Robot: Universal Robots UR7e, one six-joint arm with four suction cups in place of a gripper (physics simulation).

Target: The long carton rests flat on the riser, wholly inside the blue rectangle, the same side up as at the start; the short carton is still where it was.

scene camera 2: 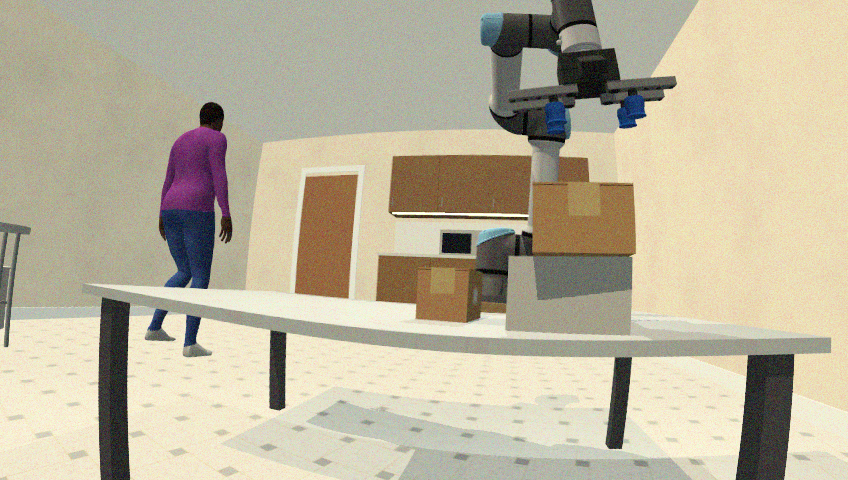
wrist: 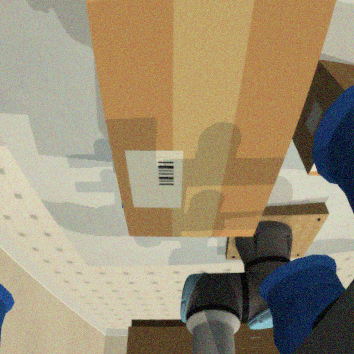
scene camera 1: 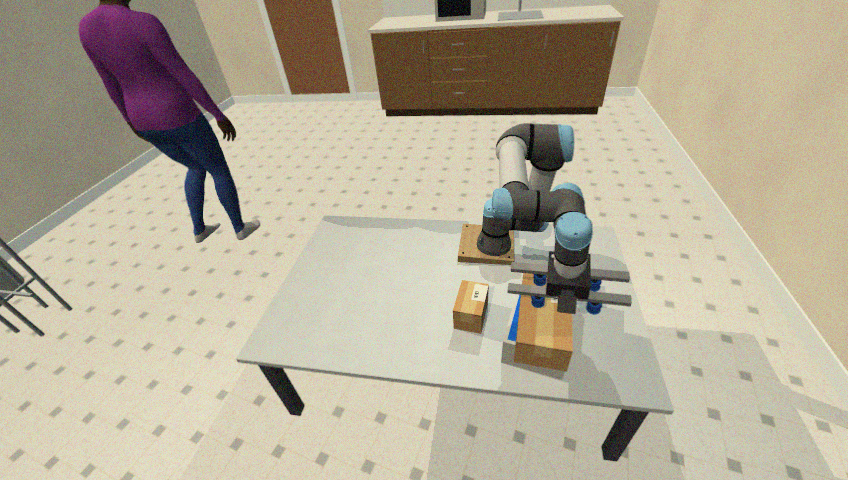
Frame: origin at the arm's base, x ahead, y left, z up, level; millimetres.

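Seen in the pictures: hand, its tool point: (scene camera 2: 594, 124) (wrist: 125, 237); arm's base, origin of its link: (scene camera 2: 490, 302) (wrist: 262, 235) (scene camera 1: 493, 245).
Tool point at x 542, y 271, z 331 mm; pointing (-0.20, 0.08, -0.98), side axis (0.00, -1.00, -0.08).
Pixels of each thing's top centre, then the offset from my tool point to it. Level surfaces: height alone.
- long brown carton, centre of its top: (wrist: 201, 137) (scene camera 2: 574, 205) (scene camera 1: 545, 304) 67 mm back, 40 mm right, 133 mm down
- grey riser, centre of its top: (scene camera 2: 572, 264) 147 mm back, 39 mm right, 237 mm down
- rectangle, centre of its top: (scene camera 1: 543, 307) 147 mm back, 39 mm right, 237 mm down
- short carton, centre of its top: (scene camera 2: 453, 269) (scene camera 1: 471, 296) 151 mm back, 292 mm right, 253 mm down
- table, height of its surface: 357 mm down
The long brown carton (scene camera 1: 544, 333) (scene camera 2: 583, 220) (wrist: 140, 75) lies flat on the grey riser (scene camera 2: 565, 315), label side up. A blue strip of the rectangle (scene camera 1: 514, 324) shows along its left side in scene camera 1. The carton's front end reaches past that strip's front end; the right edge of the rectangle is hidden. The short carton (scene camera 1: 470, 312) (scene camera 2: 446, 297) stands on the table to the left of the riser. My gripper (scene camera 1: 566, 292) (scene camera 2: 592, 115) is open, its blue cups (wrist: 302, 300) above the long carton with a clear gap, holding nothing.
The table (scene camera 1: 357, 309) (scene camera 2: 238, 309) bears the riser, the short carton and the arm's wooden base plate (scene camera 1: 470, 243) (wrist: 300, 230). A person (scene camera 1: 136, 71) (scene camera 2: 196, 172) stands on the floor beyond the table at the left. A kitchen counter (scene camera 1: 499, 65) is at the back.
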